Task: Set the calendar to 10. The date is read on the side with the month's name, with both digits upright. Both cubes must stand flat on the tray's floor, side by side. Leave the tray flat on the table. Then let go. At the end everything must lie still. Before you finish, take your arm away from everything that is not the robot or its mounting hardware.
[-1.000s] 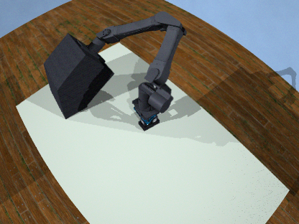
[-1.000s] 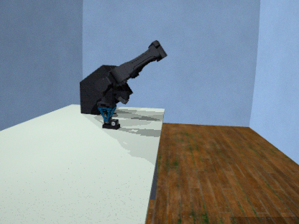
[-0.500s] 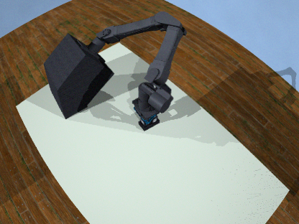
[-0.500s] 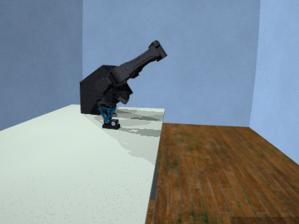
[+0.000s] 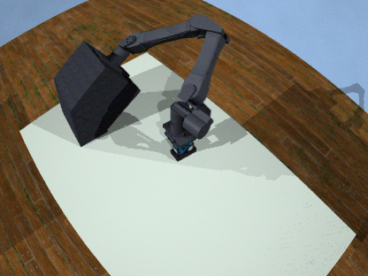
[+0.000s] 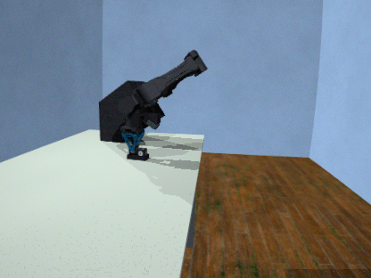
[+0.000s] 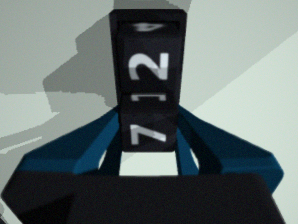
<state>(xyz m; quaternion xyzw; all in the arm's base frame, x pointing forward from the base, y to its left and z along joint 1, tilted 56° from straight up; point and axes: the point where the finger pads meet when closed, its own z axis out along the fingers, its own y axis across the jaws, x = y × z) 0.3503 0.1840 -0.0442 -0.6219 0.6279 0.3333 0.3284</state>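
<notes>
Now: hand 20 mm to the right of the black tray and 30 mm above it.
</notes>
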